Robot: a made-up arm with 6 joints.
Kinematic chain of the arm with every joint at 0, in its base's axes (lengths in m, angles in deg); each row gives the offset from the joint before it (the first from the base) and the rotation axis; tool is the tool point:
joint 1: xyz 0 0 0.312 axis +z
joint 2: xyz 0 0 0 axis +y
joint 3: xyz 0 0 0.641 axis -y
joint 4: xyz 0 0 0 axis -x
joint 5: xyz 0.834 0 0 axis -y
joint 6: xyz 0 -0.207 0 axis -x
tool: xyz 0 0 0
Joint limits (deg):
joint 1: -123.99..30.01
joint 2: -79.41..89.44
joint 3: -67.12..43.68
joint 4: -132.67..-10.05
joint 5: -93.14..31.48
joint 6: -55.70..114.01
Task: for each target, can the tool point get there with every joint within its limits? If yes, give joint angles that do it. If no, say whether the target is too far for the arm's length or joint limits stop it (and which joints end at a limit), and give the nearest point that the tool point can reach.
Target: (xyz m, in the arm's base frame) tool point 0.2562 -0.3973 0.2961
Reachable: yes | joints -57.41 -7.93 -43.22 -90.53 9.61 59.01
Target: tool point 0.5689 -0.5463 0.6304
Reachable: yes | joints -30.10 -0.71 -17.30 -25.20 15.85 -3.02
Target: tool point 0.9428 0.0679 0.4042
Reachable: yes | joints -2.60 22.75 -1.24 -122.30 3.25 73.71
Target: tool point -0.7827 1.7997 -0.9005
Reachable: no: too far | nearest point 0.2464 0.3043 -0.4835 | short by 1.863 m
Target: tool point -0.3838 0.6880 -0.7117
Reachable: no: joint limits stop it (at a limit: joint 1, joint 2, joint 4) | nearest point 0.1022 0.2210 -0.4052 | short by 0.740 m
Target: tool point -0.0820 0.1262 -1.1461
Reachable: no: joint limits stop it (at a limit: joint 1, joint 2) | nearest point 0.2148 0.2168 -0.4639 | short by 0.749 m
